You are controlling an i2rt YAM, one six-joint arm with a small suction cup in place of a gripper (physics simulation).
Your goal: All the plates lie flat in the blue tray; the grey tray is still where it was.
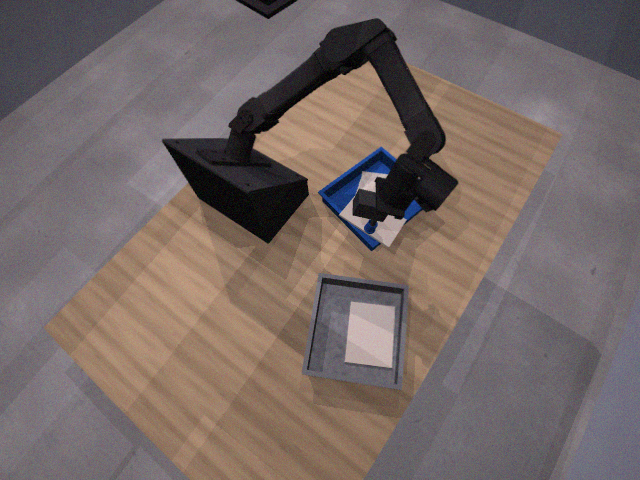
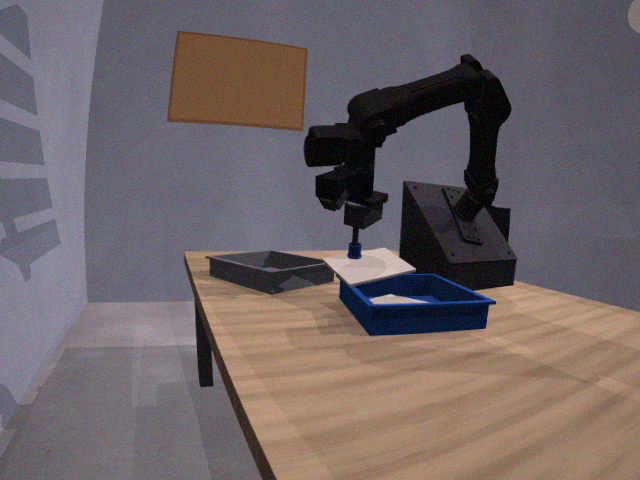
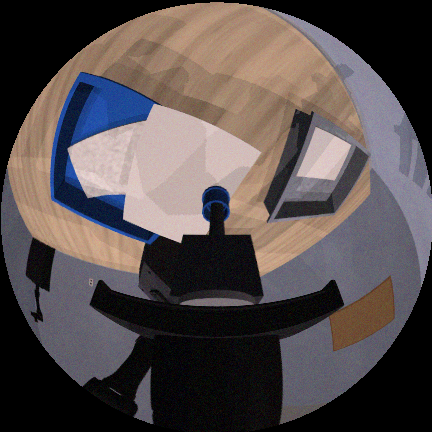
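Where they show: hand at its tool point: (image 1: 367, 231) (image 2: 353, 260) (image 3: 216, 194); arm's base at its link origin: (image 1: 235, 160) (image 2: 461, 215).
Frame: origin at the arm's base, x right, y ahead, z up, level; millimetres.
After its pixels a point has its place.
My suction cup (image 1: 370, 227) (image 2: 354, 251) (image 3: 216, 200) holds a white plate (image 1: 390, 233) {y 395, x -153, z -105 mm} (image 2: 382, 266) {y 312, x -174, z -103 mm} (image 3: 180, 160) {y 363, x -169, z -107 mm} near one end. The held plate is slightly tilted and hangs above the blue tray (image 1: 346, 196) {y 209, x -194, z -177 mm} (image 2: 429, 319) {y 306, x -350, z -157 mm} (image 3: 107, 107) {y 360, x -293, z -177 mm}, overlapping its rim on the side towards the grey tray. At least one more white plate (image 1: 369, 180) {y 226, x -275, z -166 mm} (image 2: 395, 299) {y 287, x -192, z -166 mm} (image 3: 102, 160) {y 283, x -265, z -166 mm} is in the blue tray, partly hidden by the held plate. The grey tray (image 1: 312, 325) {y 410, x 149, z -130 mm} (image 2: 240, 273) {y 571, x 11, z -152 mm} (image 3: 312, 184) {y 455, x 111, z -177 mm} stands apart from the blue one, with a white plate (image 1: 370, 335) {y 522, x 65, z -172 mm} (image 3: 325, 152) {y 521, x 44, z -172 mm} lying in it.
The black arm base (image 1: 248, 191) {y 150, x 63, z 82 mm} (image 2: 449, 248) {y 101, x -96, z -77 mm} stands on the wooden table (image 1: 196, 330) {y 195, x 358, z -180 mm} (image 2: 439, 392) {y 398, x -531, z -180 mm} beside the blue tray. The grey tray is near a long table edge. An orange-brown board (image 2: 237, 80) (image 3: 364, 315) is on the wall.
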